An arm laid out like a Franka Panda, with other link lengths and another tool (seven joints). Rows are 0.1 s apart.
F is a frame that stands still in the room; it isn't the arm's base.
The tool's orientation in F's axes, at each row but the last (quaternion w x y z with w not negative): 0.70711, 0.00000, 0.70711, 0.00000; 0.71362, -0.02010, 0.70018, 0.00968; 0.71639, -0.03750, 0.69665, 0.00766; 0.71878, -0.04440, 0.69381, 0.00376; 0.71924, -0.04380, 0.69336, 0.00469; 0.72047, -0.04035, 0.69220, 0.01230; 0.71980, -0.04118, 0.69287, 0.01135; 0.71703, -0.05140, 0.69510, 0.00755; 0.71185, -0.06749, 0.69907, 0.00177
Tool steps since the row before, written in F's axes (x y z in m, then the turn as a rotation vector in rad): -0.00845, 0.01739, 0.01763, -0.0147, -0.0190, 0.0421; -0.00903, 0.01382, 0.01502, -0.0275, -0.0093, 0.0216; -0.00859, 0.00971, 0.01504, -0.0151, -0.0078, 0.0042; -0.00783, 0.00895, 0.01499, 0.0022, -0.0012, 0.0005; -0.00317, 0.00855, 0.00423, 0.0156, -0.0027, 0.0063; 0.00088, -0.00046, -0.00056, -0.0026, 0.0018, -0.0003; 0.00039, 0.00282, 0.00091, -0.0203, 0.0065, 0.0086; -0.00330, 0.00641, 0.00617, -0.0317, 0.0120, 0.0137; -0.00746, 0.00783, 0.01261, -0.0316, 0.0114, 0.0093
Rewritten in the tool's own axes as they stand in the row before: -0.01763, 0.01739, -0.00845, -0.0421, -0.0190, -0.0147; -0.01539, 0.01396, -0.00816, -0.0220, -0.0085, -0.0275; -0.01567, 0.00958, -0.00754, -0.0043, -0.0070, -0.0155; -0.01575, 0.00856, -0.00669, -0.0003, -0.0014, 0.0021; -0.00480, 0.00849, -0.00242, -0.0055, -0.0041, 0.0156; 0.00061, -0.00050, 0.00082, 0.0001, 0.0020, -0.0025; -0.00101, 0.00274, 0.00063, -0.0097, 0.0076, -0.0194; -0.00665, 0.00626, -0.00257, -0.0155, 0.0137, -0.0302; -0.01344, 0.00730, -0.00648, -0.0110, 0.0135, -0.0302
